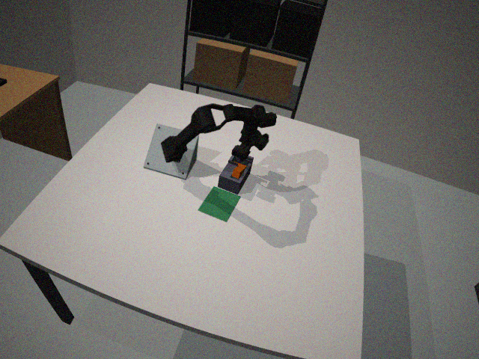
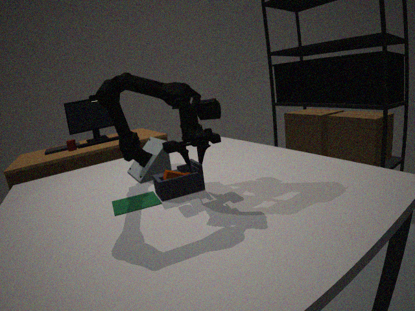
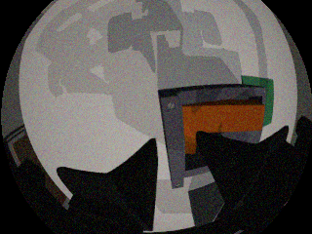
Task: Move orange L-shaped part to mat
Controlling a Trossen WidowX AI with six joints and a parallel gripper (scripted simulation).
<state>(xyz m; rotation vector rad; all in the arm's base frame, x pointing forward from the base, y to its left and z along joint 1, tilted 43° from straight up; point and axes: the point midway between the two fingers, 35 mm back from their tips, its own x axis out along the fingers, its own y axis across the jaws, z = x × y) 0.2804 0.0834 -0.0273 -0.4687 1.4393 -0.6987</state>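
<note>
Right now the orange L-shaped part is 1 cm behind my gripper tip, 4 cm to the right of it and 3 cm below it. Also, from my gripper tip: green mat: 4 cm behind, 22 cm to the right, 9 cm below.
</note>
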